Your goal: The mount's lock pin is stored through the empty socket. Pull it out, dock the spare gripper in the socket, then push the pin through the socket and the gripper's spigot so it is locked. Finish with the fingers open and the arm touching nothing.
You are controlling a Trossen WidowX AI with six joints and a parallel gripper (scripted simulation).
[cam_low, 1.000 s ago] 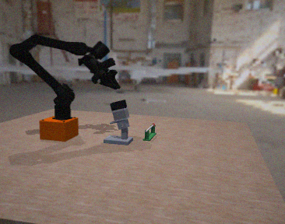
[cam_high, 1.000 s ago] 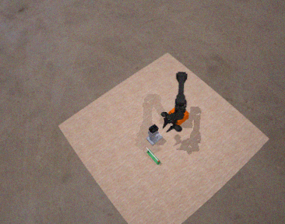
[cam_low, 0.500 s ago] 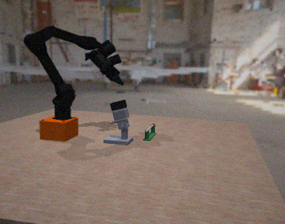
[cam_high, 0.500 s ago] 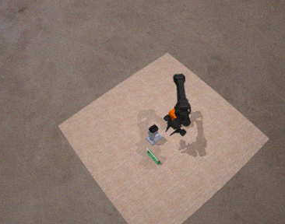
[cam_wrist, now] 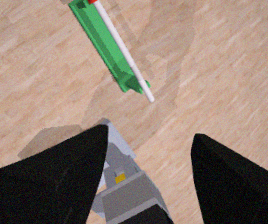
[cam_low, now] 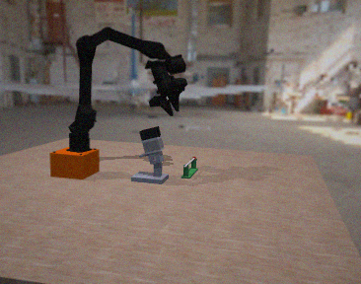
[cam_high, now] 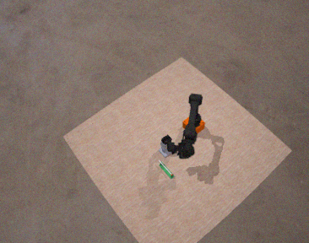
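Right now the green cradle is 70 mm ahead of my gripper tip and 190 mm below it. The rest, counted from my gripper tip: spare gripper 10 mm behind, 150 mm to the right, 90 mm below; mount 10 mm behind, 150 mm to the right, 170 mm below.
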